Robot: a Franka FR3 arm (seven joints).
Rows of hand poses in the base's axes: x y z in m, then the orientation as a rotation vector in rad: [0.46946 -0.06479 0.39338 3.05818 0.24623 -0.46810]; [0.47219 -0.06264 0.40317 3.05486 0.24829 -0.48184]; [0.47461 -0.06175 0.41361 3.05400 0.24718 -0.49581]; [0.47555 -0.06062 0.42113 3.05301 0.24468 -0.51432]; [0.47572 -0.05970 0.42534 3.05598 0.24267 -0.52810]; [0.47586 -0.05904 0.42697 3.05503 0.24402 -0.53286]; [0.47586 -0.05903 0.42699 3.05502 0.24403 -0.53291]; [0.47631 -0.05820 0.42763 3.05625 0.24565 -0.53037]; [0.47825 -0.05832 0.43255 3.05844 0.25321 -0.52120]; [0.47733 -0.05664 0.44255 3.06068 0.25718 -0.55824]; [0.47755 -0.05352 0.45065 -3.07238 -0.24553 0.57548]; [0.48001 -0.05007 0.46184 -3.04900 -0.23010 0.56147]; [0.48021 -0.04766 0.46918 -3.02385 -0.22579 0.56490]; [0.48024 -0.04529 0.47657 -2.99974 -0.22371 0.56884]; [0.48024 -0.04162 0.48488 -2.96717 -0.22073 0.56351]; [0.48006 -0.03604 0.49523 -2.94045 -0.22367 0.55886]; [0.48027 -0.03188 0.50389 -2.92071 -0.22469 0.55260]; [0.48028 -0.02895 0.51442 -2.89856 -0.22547 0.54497]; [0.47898 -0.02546 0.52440 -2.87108 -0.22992 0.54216]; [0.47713 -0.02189 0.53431 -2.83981 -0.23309 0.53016]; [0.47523 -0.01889 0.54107 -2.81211 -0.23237 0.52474]
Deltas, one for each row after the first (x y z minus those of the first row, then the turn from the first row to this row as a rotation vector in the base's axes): [0.00273 0.00215 0.00979 -0.00152 0.00899 0.00146]; [0.00515 0.00304 0.02023 -0.00112 0.01803 0.00044]; [0.00609 0.00417 0.02775 -0.00053 0.02997 -0.00160]; [0.00626 0.00509 0.03196 0.00355 0.03873 -0.00394]; [0.00640 0.00575 0.03359 0.00341 0.04186 -0.00310]; [0.00640 0.00576 0.03361 0.00341 0.04189 -0.00309]; [0.00685 0.00659 0.03425 0.00459 0.04024 -0.00223]; [0.00879 0.00647 0.03917 0.00699 0.03440 0.00238]; [0.00787 0.00815 0.04917 0.01423 0.05822 0.00297]; [0.00809 0.01127 0.05727 0.03782 0.06960 -0.00906]; [0.01055 0.01472 0.06846 0.06328 0.06550 -0.02157]; [0.01075 0.01713 0.07580 0.08662 0.07252 -0.02688]; [0.01078 0.01950 0.08319 0.10887 0.07974 -0.03063]; [0.01078 0.02317 0.09150 0.14142 0.08288 -0.03599]; [0.01060 0.02875 0.10185 0.16833 0.08530 -0.03680]; [0.01081 0.03291 0.11051 0.18885 0.08527 -0.03818]; [0.01082 0.03584 0.12104 0.21202 0.08482 -0.03996]; [0.00952 0.03933 0.13102 0.23927 0.08856 -0.03966]; [0.00767 0.04290 0.14093 0.27232 0.08703 -0.04065]; [0.00577 0.04590 0.14769 0.30028 0.08904 -0.04384]
